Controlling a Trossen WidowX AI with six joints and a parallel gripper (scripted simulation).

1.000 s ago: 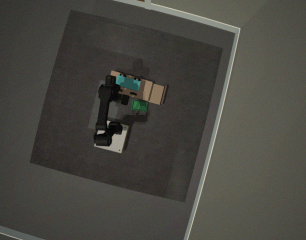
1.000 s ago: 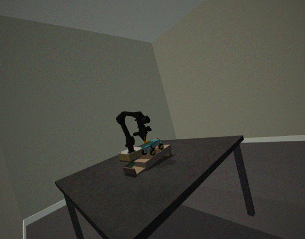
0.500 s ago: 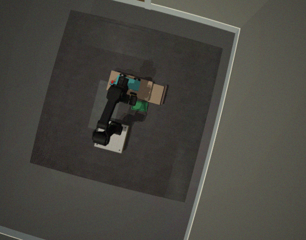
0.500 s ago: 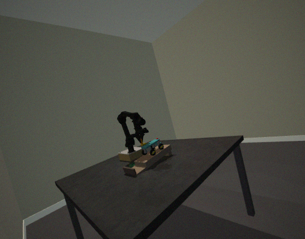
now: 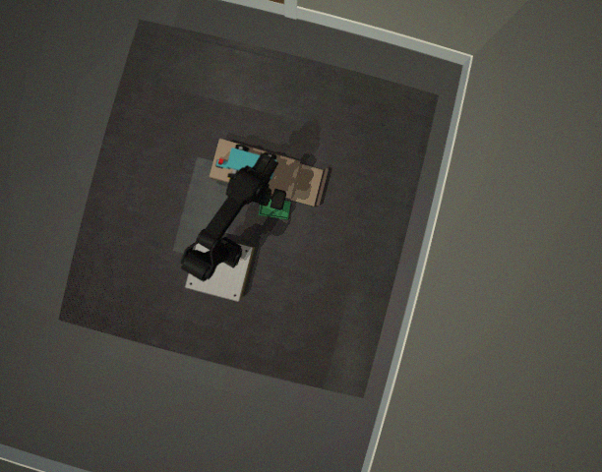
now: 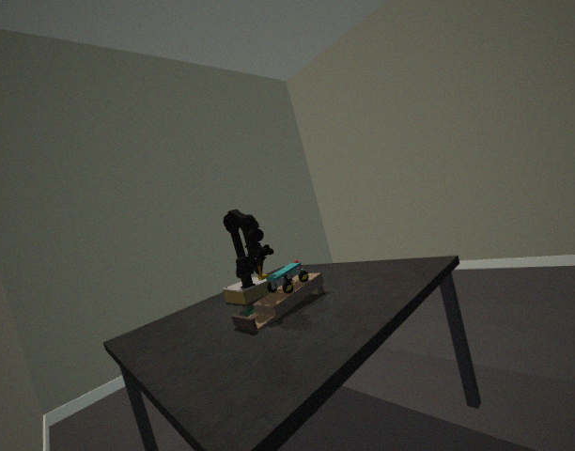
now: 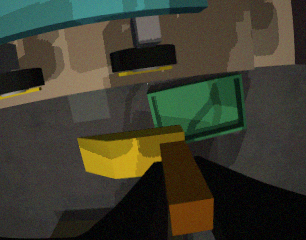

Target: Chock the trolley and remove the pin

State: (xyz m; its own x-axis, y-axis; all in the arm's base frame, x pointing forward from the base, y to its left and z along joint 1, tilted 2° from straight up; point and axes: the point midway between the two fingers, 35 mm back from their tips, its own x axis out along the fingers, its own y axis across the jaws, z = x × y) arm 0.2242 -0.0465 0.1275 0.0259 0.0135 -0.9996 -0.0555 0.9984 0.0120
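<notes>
Now: gripper tip 80 mm short of the red-headed stop pin, 180 mm to the right of it and 30 mm above it. Round my gripper tip: teal trolley: 110 mm ahead, 70 mm to the left, 50 mm below; raised end wall: 120 mm ahead, 200 mm to the right, 130 mm below; yellow chock: 20 mm to the left, 10 mm below.
</notes>
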